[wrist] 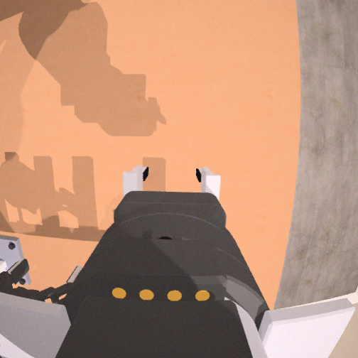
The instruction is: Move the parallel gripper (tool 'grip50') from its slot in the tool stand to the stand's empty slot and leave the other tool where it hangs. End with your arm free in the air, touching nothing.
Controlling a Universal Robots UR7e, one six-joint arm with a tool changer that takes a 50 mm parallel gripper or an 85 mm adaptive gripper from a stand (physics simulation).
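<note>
The parallel gripper is mounted on my arm and points away from the wrist camera. Its dark body has a row of orange dots, and its two pale fingers with black pads stand apart with nothing between them. Pale blocks of the tool stand show at the lower left and lower right, on either side of the gripper's body in the view. Whether the body touches them cannot be told. Dark linkage parts of the other tool show at the left edge. The stand's empty slot cannot be made out.
A grey plate with dark bolts lies low at the left edge. The orange table top carries shadows of the arm and of the stand's uprights at the left. The table's edge runs down the right side, with grey floor beyond it.
</note>
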